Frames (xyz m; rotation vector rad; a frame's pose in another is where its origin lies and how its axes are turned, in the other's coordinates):
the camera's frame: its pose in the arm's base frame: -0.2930 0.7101 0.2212 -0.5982 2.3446 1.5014
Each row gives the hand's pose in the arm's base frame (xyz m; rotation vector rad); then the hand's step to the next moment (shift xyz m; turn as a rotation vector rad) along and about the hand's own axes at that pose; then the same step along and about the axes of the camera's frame.
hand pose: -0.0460 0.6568 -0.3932 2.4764 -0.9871 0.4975
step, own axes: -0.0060 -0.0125 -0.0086 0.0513 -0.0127 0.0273
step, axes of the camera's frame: -0.0064 0.0052 0.0140 -0.0351 -0.0382 -0.0292
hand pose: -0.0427 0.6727 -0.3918 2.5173 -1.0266 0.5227
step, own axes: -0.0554 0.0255 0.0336 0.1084 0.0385 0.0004
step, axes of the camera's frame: 0.0651 -0.0156 0.0192 -0.0486 -0.0091 -0.1039
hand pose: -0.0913 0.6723 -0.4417 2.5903 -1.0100 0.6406
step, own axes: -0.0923 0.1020 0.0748 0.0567 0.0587 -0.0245
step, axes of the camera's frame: 0.1499 -0.0444 -0.0080 -0.0040 0.0255 -0.0812
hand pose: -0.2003 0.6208 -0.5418 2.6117 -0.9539 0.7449
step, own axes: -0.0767 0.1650 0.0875 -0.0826 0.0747 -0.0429
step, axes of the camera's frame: 0.1789 -0.0641 -0.0681 0.1049 0.0568 0.0034
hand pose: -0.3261 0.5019 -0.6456 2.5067 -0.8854 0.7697
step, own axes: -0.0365 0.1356 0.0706 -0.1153 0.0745 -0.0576
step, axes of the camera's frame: 0.1234 -0.0446 -0.0865 0.1277 0.0717 0.0268
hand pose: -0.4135 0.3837 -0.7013 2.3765 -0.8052 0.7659
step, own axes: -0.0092 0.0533 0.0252 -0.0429 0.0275 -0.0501
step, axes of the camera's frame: 0.0418 -0.0089 -0.0417 0.0434 0.0540 0.0176
